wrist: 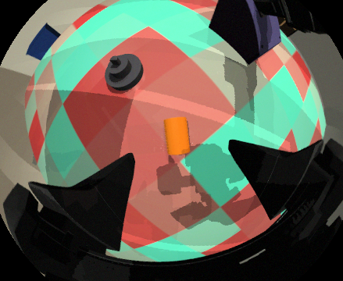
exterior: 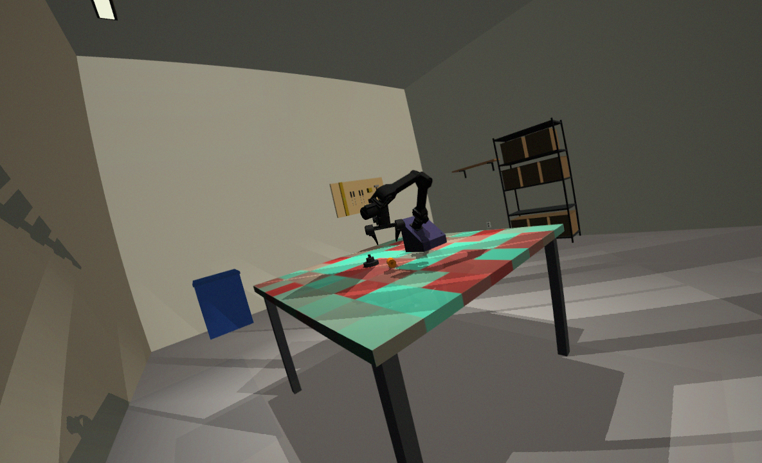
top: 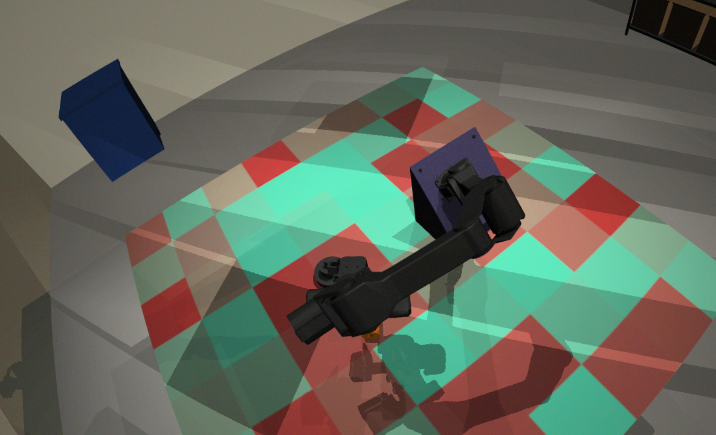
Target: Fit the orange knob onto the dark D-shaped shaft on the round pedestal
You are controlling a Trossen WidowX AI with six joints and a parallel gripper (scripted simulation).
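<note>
Right now my gripper tip is 100 mm above the orange knob, 10 mm to the left of it and 10 mm past it. The rest, counted from my gripper tip: round dark pedestal (190 mm to the right, 90 mm below, 30 mm behind).
</note>
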